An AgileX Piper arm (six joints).
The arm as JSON. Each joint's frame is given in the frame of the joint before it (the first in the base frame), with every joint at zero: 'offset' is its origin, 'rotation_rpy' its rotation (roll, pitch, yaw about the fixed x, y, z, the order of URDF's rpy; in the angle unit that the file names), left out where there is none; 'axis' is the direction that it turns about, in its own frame. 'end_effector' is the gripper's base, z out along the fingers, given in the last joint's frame.
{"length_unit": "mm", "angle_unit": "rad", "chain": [
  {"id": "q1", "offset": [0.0, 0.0, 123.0], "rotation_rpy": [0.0, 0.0, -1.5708], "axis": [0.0, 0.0, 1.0]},
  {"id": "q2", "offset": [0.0, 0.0, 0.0], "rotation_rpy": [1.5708, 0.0, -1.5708], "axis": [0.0, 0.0, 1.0]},
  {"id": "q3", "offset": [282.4, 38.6, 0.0], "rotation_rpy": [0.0, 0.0, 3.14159], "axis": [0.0, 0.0, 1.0]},
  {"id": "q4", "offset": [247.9, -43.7, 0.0], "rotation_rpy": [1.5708, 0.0, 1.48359], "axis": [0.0, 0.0, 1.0]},
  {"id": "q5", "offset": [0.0, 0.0, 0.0], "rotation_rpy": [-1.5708, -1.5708, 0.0], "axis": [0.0, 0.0, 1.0]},
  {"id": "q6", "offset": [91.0, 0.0, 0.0], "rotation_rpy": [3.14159, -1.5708, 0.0], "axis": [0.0, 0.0, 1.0]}
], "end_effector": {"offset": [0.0, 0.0, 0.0], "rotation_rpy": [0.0, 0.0, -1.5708]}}
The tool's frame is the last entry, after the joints.
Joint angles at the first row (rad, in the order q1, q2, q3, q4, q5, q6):
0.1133 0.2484 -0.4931 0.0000 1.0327 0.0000
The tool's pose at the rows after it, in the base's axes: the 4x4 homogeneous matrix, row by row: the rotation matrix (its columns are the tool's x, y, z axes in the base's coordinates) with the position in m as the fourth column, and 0 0 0 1 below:
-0.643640 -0.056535 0.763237 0.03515; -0.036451 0.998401 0.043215 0.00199; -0.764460 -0.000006 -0.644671 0.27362; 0 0 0 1
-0.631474 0.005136 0.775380 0.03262; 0.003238 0.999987 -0.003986 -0.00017; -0.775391 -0.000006 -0.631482 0.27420; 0 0 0 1
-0.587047 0.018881 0.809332 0.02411; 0.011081 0.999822 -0.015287 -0.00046; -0.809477 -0.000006 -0.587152 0.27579; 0 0 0 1
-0.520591 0.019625 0.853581 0.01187; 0.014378 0.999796 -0.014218 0.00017; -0.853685 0.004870 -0.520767 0.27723; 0 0 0 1
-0.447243 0.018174 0.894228 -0.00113; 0.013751 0.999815 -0.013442 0.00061; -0.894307 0.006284 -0.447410 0.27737; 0 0 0 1
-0.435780 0.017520 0.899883 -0.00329; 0.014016 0.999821 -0.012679 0.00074; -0.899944 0.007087 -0.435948 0.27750; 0 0 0 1
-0.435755 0.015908 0.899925 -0.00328; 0.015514 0.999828 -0.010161 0.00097; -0.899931 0.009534 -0.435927 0.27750; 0 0 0 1
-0.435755 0.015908 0.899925 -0.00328; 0.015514 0.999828 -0.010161 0.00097; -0.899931 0.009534 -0.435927 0.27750; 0 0 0 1
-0.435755 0.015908 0.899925 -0.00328; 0.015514 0.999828 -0.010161 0.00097; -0.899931 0.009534 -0.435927 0.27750; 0 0 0 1
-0.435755 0.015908 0.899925 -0.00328; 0.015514 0.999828 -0.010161 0.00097; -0.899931 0.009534 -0.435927 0.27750; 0 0 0 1
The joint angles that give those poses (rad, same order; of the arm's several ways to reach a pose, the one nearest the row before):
0.0566 0.2482 -0.4931 0.0000 1.0327 0.0000
-0.0051 0.2310 -0.4931 -0.0001 1.0327 0.0001
-0.0188 0.1751 -0.4931 -0.0001 1.0327 0.0001
-0.0222 0.0953 -0.4931 0.0056 1.0327 0.0000
-0.0222 0.0104 -0.4920 0.0075 1.0327 0.0000
-0.0222 -0.0027 -0.4929 0.0085 1.0339 0.0000
-0.0222 -0.0026 -0.4929 0.0115 1.0338 0.0000
-0.0222 -0.0026 -0.4929 0.0115 1.0338 0.0000
-0.0222 -0.0026 -0.4929 0.0115 1.0338 0.0000
-0.0222 -0.0026 -0.4929 0.0115 1.0338 0.0000

